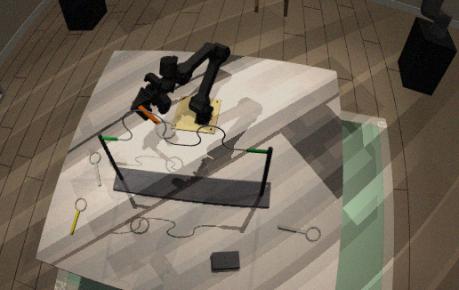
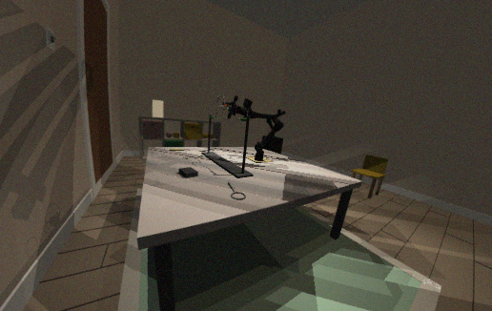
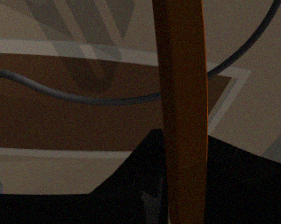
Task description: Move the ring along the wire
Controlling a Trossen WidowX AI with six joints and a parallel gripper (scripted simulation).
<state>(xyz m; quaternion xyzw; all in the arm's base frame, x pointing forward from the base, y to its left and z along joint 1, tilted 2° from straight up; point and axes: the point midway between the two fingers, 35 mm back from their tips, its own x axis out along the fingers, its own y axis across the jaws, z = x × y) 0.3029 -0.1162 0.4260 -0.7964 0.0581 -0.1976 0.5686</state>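
My gripper tip is 1 cm short of the orange-handled ring, 8 cm to the right of it and 3 cm above it. Also, from my gripper tip: yellow-handled ring 28 cm ahead, 31 cm to the right, 45 cm below; dark block 29 cm ahead, 37 cm to the left, 44 cm below.
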